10 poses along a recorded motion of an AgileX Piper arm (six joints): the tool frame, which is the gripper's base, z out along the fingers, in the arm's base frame.
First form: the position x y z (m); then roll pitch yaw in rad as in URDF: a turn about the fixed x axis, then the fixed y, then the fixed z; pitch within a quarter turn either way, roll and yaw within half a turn.
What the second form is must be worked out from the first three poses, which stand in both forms.
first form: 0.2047, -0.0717, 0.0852, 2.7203, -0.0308, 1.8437
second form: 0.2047, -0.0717, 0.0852, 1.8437, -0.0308, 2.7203
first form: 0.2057, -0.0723, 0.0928, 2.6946, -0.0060, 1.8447
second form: 0.2057, -0.0723, 0.0928, 1.8447, -0.0060, 2.6946
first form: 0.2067, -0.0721, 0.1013, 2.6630, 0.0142, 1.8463
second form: 0.2067, -0.0721, 0.1013, 1.8463, 0.0142, 2.6630
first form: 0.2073, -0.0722, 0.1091, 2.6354, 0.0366, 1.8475
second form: 0.2073, -0.0722, 0.1091, 1.8475, 0.0366, 2.6354
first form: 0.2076, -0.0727, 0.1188, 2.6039, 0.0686, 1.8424
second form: 0.2076, -0.0727, 0.1188, 1.8424, 0.0686, 2.6039
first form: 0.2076, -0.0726, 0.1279, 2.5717, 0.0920, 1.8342
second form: 0.2076, -0.0726, 0.1279, 1.8342, 0.0920, 2.5717
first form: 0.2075, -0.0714, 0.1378, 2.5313, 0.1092, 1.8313
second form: 0.2075, -0.0714, 0.1378, 1.8313, 0.1092, 2.5313
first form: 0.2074, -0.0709, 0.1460, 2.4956, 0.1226, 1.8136
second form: 0.2074, -0.0709, 0.1460, 1.8136, 0.1226, 2.4956
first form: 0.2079, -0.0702, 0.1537, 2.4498, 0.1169, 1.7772
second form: 0.2079, -0.0702, 0.1537, 1.7772, 0.1169, 2.4498
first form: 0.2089, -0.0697, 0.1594, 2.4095, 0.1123, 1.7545
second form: 0.2089, -0.0697, 0.1594, 1.7545, 0.1123, 2.4095
